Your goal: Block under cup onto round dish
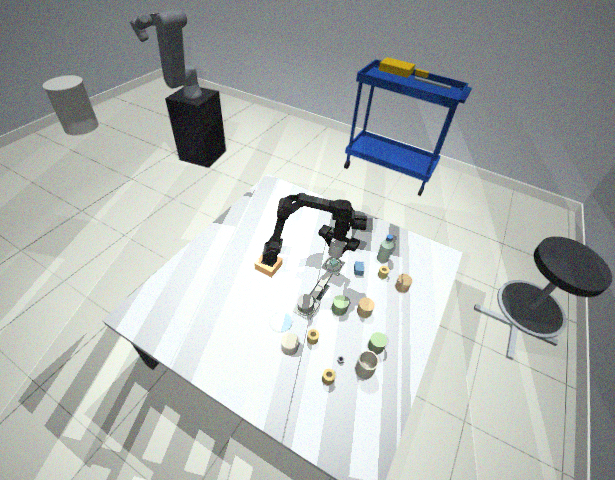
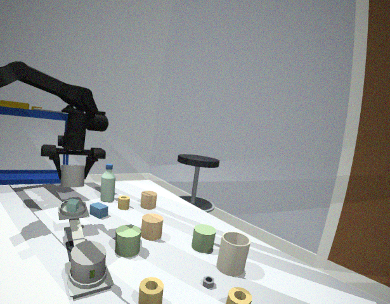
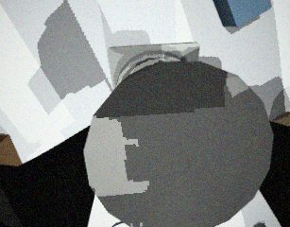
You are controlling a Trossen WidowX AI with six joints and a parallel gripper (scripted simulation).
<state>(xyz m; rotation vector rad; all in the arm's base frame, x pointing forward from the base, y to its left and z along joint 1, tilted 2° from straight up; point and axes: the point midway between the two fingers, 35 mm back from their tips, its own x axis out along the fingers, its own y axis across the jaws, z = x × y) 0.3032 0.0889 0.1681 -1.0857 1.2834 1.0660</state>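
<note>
Right now the round light-blue dish is 36 cm to the right of my gripper tip, 17 cm below it and 13 cm behind it. Round my gripper tip: small nut (43 cm to the right, 17 cm ahead, 16 cm below); small balance (13 cm to the right, 13 cm below, 2 cm behind); pale green bottle (22 cm ahead, 20 cm to the left, 6 cm below).
</note>
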